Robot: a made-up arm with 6 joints.
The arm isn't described. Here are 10 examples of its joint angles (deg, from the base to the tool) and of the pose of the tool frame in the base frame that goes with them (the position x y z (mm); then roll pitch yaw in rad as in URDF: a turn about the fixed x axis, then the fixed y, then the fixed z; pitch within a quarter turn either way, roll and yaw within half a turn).
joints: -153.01 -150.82 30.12 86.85 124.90 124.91
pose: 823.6 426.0 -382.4 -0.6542 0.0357 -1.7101
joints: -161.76 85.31 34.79 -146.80 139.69 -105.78
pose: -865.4 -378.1 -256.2 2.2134 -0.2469 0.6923
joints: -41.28 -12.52 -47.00 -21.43 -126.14 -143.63
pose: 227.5 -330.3 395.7 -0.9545 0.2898 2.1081
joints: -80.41 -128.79 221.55 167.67 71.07 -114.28
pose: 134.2 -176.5 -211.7 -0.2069 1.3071 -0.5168
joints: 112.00 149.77 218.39 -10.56 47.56 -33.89
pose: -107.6 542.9 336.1 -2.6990 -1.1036 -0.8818
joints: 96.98 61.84 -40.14 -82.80 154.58 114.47
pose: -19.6 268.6 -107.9 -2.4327 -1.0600 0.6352
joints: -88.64 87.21 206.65 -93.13 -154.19 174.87
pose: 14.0 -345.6 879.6 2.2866 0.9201 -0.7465
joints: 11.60 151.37 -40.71 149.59 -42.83 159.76
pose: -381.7 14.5 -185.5 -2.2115 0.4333 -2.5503
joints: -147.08 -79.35 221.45 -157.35 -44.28 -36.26
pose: 276.6 63.2 -237.7 -2.7159 0.2890 -2.2827
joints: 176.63 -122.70 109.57 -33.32 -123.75 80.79
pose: 929.7 33.5 -553.5 2.4643 -1.0443 -1.1995
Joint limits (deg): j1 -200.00..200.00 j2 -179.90..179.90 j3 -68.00..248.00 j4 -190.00..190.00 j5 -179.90..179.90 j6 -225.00..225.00
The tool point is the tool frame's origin. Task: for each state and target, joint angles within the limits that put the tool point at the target. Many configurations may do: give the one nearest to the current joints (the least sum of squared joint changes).
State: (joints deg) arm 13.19 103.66 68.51 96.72 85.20 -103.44
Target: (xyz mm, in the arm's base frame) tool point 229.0 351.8 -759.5
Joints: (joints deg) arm 52.42 126.17 23.49 108.30 85.20 -103.44
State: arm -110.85 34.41 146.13 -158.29 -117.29 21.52
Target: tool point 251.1 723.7 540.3
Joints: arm -101.52 -15.97 188.78 -164.49 -117.29 21.52
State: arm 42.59 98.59 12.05 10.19 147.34 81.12
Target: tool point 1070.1 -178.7 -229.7
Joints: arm -4.12 96.08 55.12 16.09 147.34 81.12
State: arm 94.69 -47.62 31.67 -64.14 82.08 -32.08
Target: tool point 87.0 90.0 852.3
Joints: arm 75.15 -55.86 -21.49 -54.62 82.08 -32.08
